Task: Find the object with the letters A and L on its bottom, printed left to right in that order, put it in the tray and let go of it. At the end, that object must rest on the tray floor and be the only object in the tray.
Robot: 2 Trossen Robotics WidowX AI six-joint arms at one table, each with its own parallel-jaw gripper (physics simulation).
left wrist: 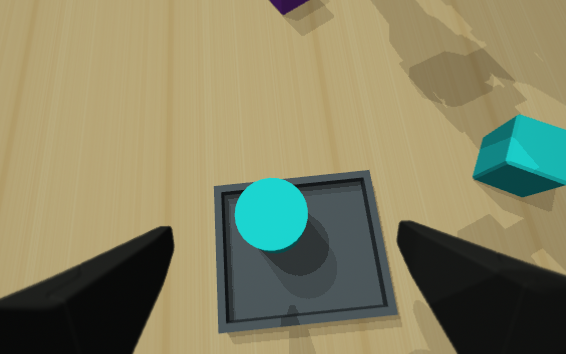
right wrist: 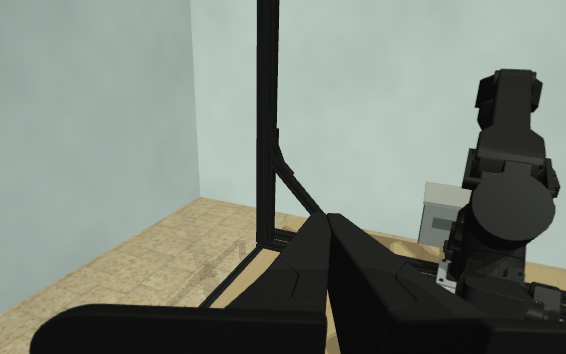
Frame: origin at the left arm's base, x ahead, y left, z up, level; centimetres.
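Seen in the pictures: left gripper, fingertip midpoint: [left wrist: 287, 234]; right gripper, fingertip midpoint: [right wrist: 324, 226].
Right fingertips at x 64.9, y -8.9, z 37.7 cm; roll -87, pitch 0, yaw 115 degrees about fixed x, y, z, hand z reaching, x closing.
Note:
Pixels of each thing's top centre, then the offset from my right fingertips to it. "spot": a spot on its surface instead.
- cyan cylinder, top centre: [left wrist: 271, 212] dx -17.9, dy +10.3, dz -34.4 cm
- grey square tray, top centre: [left wrist: 299, 245] dx -19.8, dy +8.4, dz -38.7 cm
- cyan block, top centre: [left wrist: 544, 147] dx -13.2, dy -10.1, dz -36.0 cm
- purple block, surface spot: [left wrist: 286, 5] spot: dx +4.9, dy +8.7, dz -39.3 cm
A cyan cylinder [left wrist: 271, 214] stands upright in the grey square tray [left wrist: 378, 245], near its far left corner in the left wrist view. Its plain round top faces up; its bottom is hidden, so no letters show. No other object shows in the tray. My left gripper [left wrist: 287, 234] is open and empty, with its fingers apart above the tray on either side of it. My right gripper [right wrist: 324, 226] is shut and empty; it points toward the wall and floor, away from the tray.
A cyan block [left wrist: 537, 152] lies on the table right of the tray in the left wrist view. The corner of a purple block [left wrist: 286, 5] shows at the top edge. In the right wrist view, the left arm [right wrist: 512, 205] stands at the right and a black frame post [right wrist: 267, 120] rises near the middle.

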